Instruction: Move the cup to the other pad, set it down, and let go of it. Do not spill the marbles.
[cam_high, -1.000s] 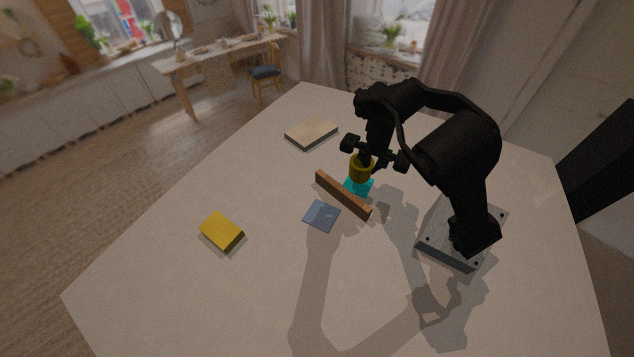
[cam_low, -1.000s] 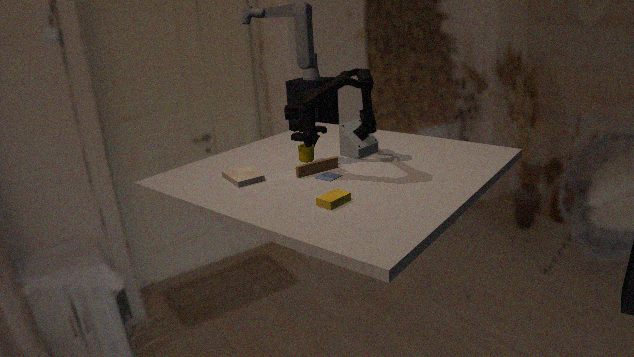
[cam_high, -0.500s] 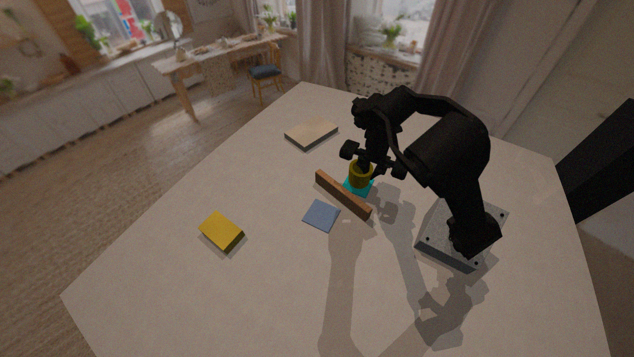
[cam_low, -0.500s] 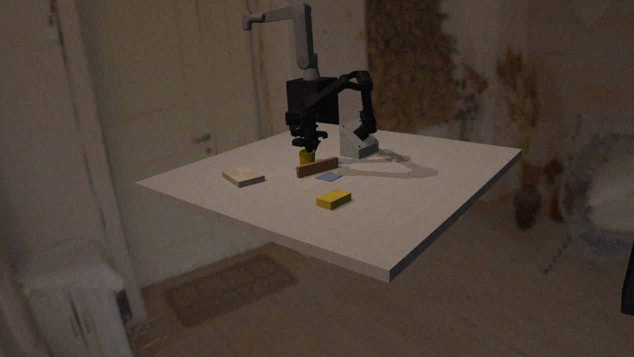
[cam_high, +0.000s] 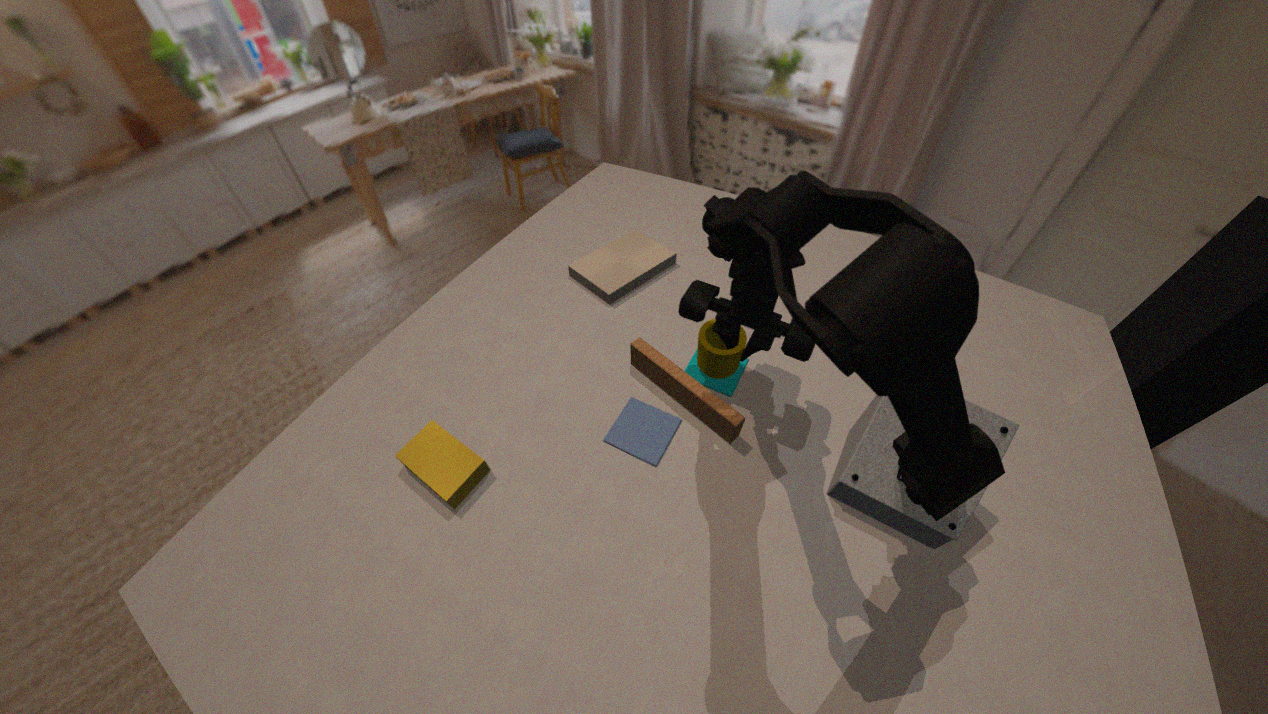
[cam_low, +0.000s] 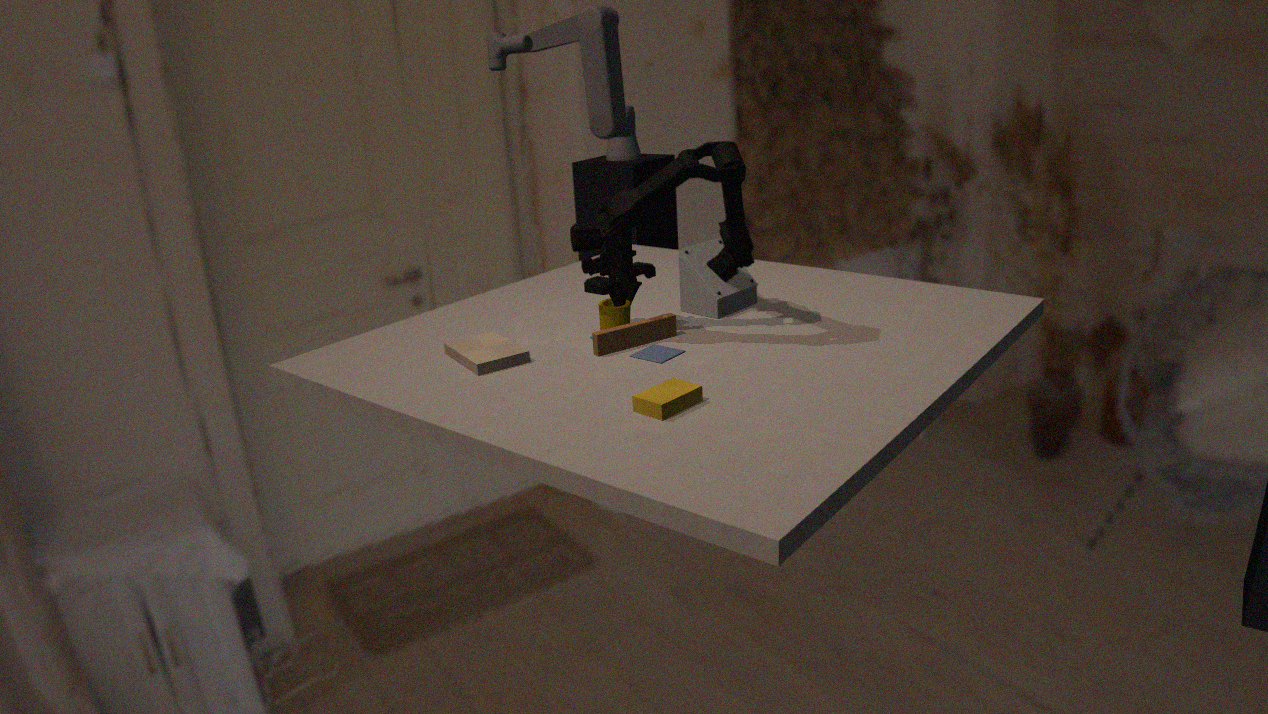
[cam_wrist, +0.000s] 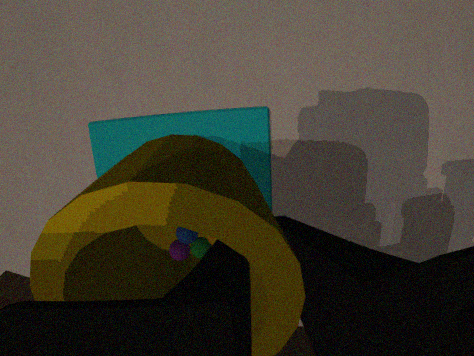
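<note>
Right now the yellow cup is 2 cm ahead of my gripper tip. The rest, counted from my gripper tip: grey-blue pad 15 cm to the left, 9 cm ahead, 5 cm below; then wooden bar 7 cm to the left, 6 cm ahead, 3 cm below.
</note>
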